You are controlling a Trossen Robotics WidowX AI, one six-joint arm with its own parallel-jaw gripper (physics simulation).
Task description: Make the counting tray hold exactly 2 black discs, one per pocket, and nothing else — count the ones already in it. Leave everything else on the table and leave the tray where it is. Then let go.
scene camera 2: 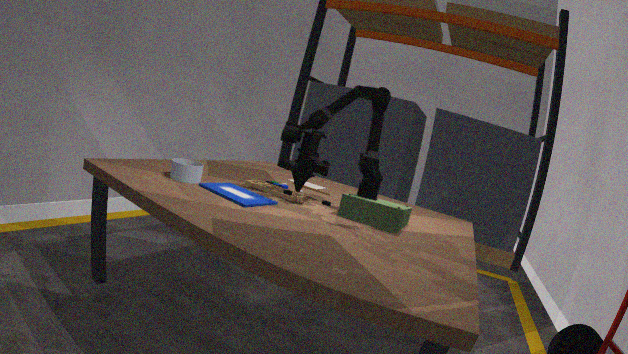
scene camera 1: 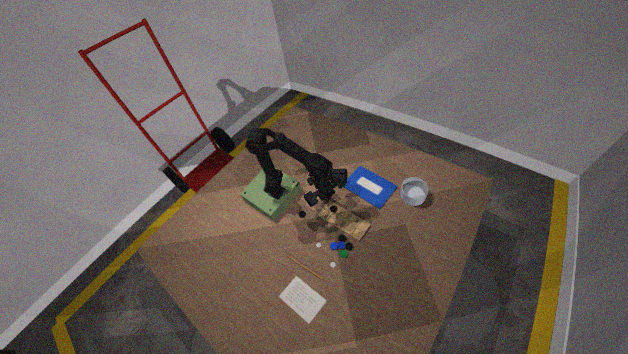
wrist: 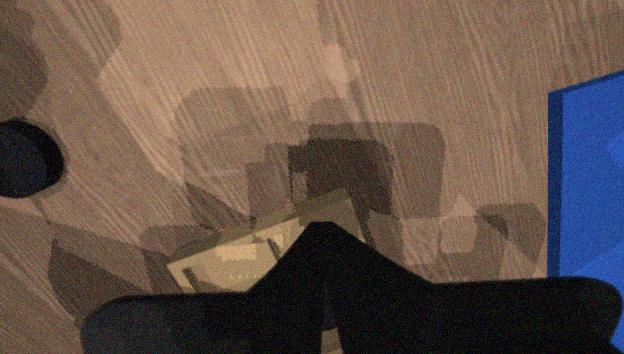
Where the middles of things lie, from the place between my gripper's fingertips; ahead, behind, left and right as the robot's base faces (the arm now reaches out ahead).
Scene:
Now: the tan counting tray (scene camera 1: 344, 220) 11 cm ahead of my hand, 4 cm to the right of it and 3 cm below it.

